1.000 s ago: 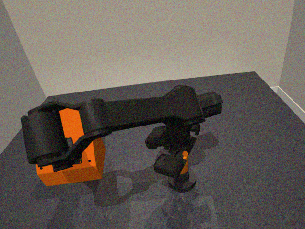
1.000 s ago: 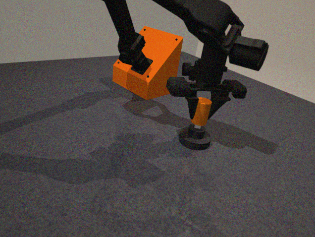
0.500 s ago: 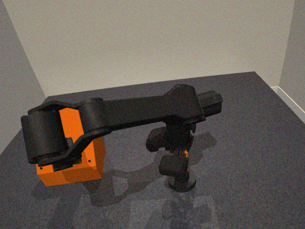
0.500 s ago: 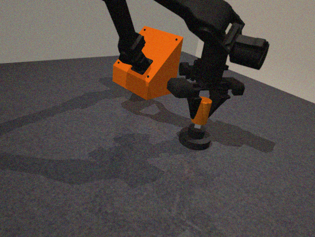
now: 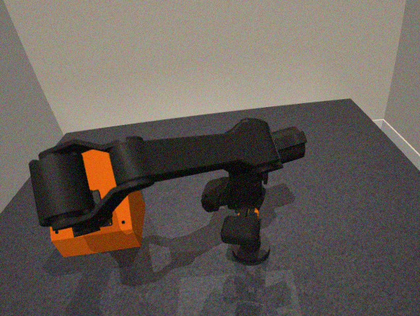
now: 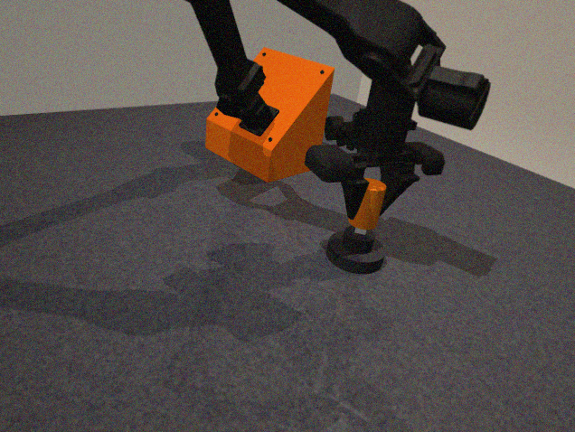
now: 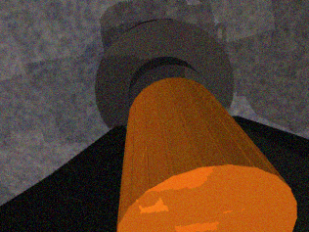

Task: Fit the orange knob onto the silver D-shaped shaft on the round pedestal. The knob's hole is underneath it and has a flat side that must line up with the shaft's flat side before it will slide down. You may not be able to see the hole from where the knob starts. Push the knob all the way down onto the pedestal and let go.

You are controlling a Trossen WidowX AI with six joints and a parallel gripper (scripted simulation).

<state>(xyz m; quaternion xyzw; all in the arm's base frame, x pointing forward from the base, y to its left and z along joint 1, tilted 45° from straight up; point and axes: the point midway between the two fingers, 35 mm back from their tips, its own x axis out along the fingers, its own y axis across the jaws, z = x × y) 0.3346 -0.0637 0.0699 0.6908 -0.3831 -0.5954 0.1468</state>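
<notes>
My gripper tip is 40 mm above the round pedestal. Round my gripper tip: orange knob (30 mm above).
</notes>
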